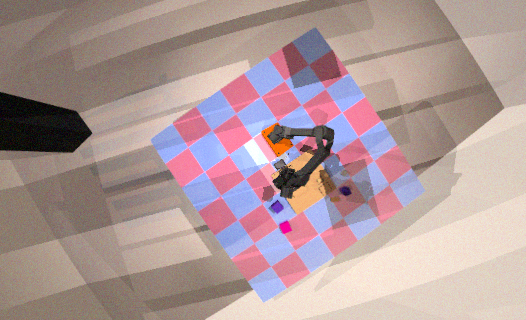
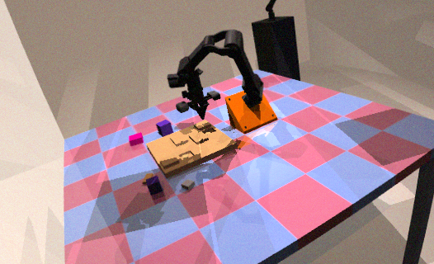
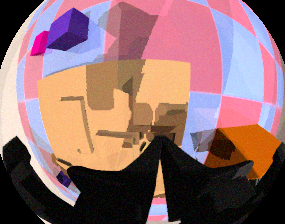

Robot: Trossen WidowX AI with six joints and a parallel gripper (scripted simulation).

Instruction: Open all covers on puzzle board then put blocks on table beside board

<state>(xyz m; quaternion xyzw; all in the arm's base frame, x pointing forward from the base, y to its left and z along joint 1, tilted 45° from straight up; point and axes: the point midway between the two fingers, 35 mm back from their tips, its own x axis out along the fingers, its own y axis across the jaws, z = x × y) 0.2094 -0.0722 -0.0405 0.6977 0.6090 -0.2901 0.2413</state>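
The tan puzzle board is 12 cm ahead of my gripper tip, 5 cm to the left of it and 5 cm below it. From my gripper tip the other things lie so: magenta block (26 cm ahead, 21 cm to the right, 5 cm below); orange piece (33 cm ahead, 14 cm to the left, 6 cm below).
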